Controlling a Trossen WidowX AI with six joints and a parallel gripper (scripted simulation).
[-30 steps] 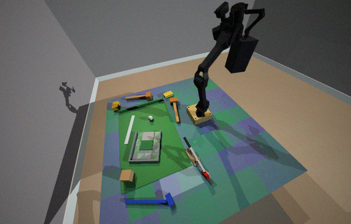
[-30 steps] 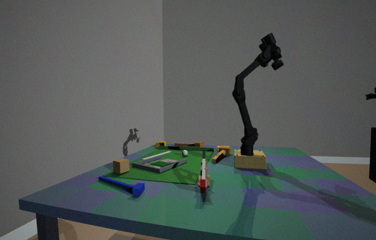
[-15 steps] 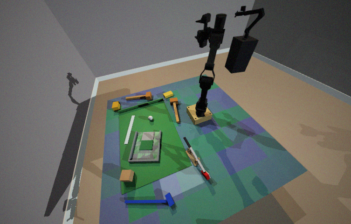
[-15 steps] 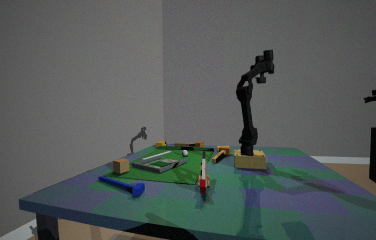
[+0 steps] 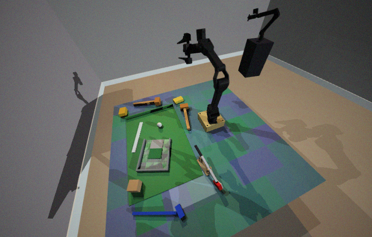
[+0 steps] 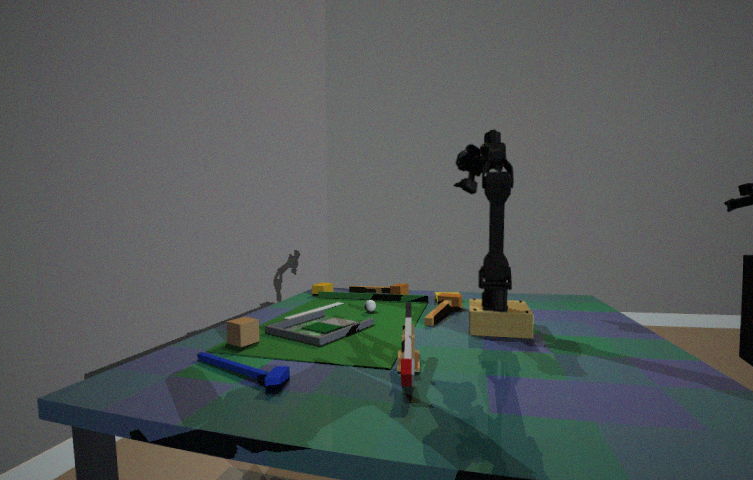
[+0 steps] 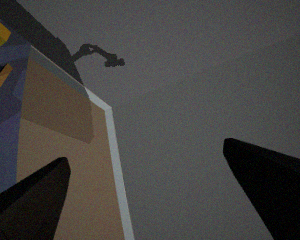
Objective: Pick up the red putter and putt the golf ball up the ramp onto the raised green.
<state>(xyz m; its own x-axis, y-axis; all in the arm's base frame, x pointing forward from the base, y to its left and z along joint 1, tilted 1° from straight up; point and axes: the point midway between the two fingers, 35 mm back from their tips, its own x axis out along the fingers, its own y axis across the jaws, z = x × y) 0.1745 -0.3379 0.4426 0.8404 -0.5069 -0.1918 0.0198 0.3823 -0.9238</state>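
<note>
The wooden figure lies 680 mm to the left of my gripper tip, 470 mm below it and 50 mm behind it. Also, from my gripper tip: white bar: 510 mm below, 440 mm ahead, 330 mm to the left; dark green rail: 500 mm below, 350 mm ahead, 60 mm to the left; white golf ball: 490 mm below, 270 mm to the left, 250 mm ahead.
</note>
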